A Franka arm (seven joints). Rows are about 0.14 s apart.
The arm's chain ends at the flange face. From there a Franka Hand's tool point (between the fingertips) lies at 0.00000 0.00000 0.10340 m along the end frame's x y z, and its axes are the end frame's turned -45 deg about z.
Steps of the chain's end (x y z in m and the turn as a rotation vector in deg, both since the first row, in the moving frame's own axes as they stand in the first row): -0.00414, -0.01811, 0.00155, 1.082, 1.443, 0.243; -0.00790, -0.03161, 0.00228, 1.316, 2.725, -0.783; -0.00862, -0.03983, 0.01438, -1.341, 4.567, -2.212; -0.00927, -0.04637, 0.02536, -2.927, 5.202, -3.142; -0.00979, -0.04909, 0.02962, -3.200, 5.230, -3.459; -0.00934, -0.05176, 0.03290, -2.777, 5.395, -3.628
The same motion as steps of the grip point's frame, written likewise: 0.01310, -0.01527, 0.00150, -0.255, 1.785, 0.243; 0.02193, -0.02618, 0.00214, -0.996, 2.857, -0.783; 0.02633, -0.02681, 0.01402, -4.178, 2.281, -2.212; 0.02941, -0.02907, 0.02480, -5.748, 1.609, -3.142; 0.03070, -0.03098, 0.02903, -5.961, 1.435, -3.459; 0.03366, -0.03291, 0.03232, -5.778, 1.851, -3.628
